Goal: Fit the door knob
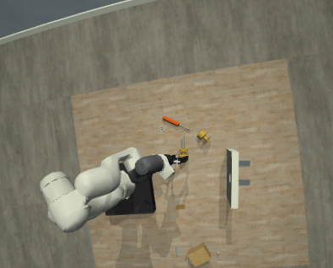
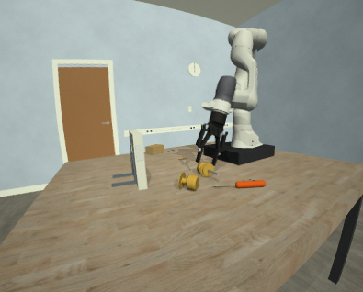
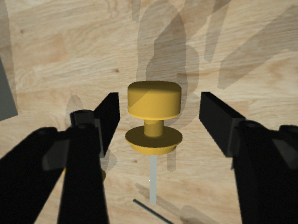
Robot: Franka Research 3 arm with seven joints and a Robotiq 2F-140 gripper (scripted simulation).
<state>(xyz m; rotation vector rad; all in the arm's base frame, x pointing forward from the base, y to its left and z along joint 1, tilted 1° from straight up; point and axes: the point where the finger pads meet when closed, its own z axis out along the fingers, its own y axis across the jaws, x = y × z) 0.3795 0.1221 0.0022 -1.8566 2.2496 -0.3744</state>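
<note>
My hand is 3 cm short of the brass door knob, 3 cm to the right of it and 4 cm above it. From my hand the other things lie so: brass knob: 17 cm ahead, 10 cm to the left, 4 cm below; then screw: 8 cm behind, 19 cm to the left, 7 cm below; then cardboard box: 2 cm ahead, 65 cm to the right, 4 cm below.
</note>
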